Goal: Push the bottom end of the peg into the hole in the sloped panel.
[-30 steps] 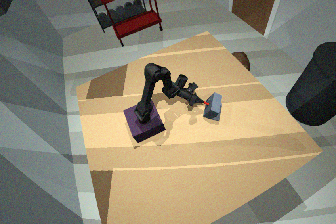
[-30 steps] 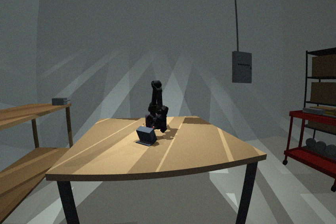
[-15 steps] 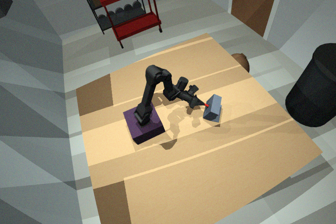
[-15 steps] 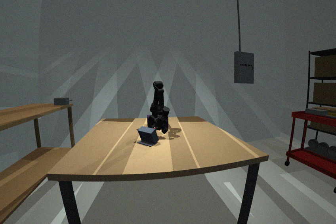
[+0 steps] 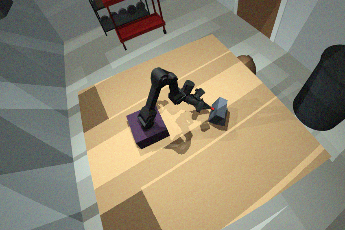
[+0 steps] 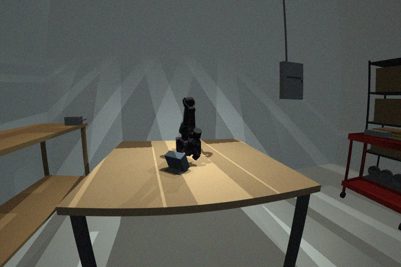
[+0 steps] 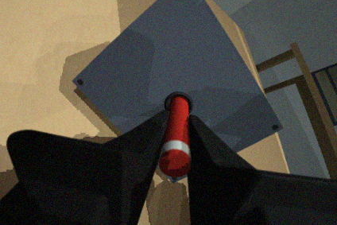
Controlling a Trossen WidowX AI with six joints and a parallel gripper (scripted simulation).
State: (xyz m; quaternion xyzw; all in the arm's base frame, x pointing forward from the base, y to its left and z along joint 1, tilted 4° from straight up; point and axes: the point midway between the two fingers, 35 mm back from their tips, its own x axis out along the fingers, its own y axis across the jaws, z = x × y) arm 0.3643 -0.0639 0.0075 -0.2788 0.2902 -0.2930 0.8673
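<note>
Right now my gripper tip is 3 cm to the left of the blue-grey sloped panel, 3 cm short of it and 2 cm above it. Also, from my gripper tip: red peg 1 cm to the left, 1 cm behind, 1 cm above.
</note>
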